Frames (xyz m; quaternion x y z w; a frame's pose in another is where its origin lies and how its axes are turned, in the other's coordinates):
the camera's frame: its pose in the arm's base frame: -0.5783 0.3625 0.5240 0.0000 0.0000 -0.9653 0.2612
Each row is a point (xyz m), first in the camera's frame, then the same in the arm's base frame.
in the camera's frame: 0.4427 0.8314 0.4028
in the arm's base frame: -0.5414 -0.5787 0.9268
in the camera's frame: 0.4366 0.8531 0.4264
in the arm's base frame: -0.5251 -0.5944 0.9504
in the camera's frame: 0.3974 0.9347 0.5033
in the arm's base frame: -0.4501 -0.6451 1.0273
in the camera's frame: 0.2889 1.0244 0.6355
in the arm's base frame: -0.3112 -0.6678 1.1595
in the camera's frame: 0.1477 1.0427 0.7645
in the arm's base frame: -0.1801 -0.6124 1.2885
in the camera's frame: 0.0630 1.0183 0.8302
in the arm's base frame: -0.1192 -0.5486 1.3542
